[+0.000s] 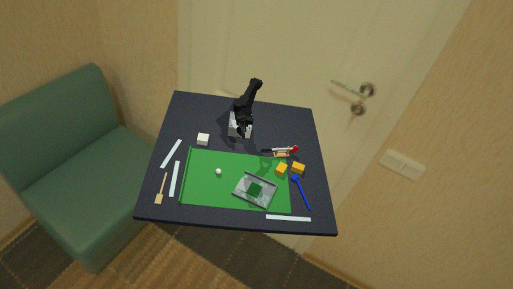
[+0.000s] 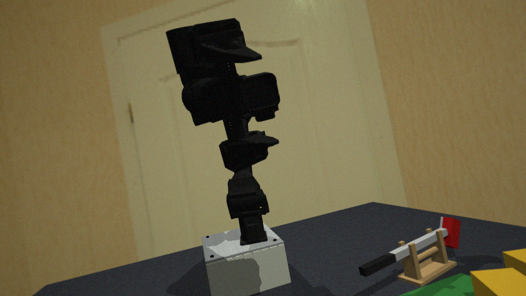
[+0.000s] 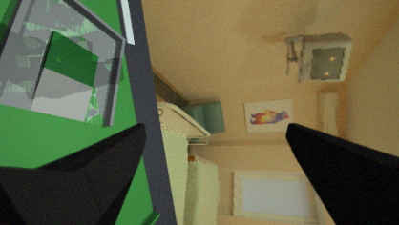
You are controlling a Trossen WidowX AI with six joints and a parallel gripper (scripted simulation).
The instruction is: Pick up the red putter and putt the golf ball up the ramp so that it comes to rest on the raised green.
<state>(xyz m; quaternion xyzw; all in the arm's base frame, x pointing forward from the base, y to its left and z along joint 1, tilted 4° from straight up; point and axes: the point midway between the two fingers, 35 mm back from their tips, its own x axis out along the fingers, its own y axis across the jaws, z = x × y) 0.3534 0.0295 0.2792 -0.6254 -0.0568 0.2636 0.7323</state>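
Now: the red putter 29 cm below my gripper tip, 27 cm to the left of it and 26 cm behind it. From my gripper tip the other things lie so: white cube: 32 cm to the right, 32 cm below, 19 cm behind; white golf ball: 32 cm below, 12 cm to the right, 7 cm ahead; green mat: 34 cm below, 8 cm ahead, 2 cm to the left.
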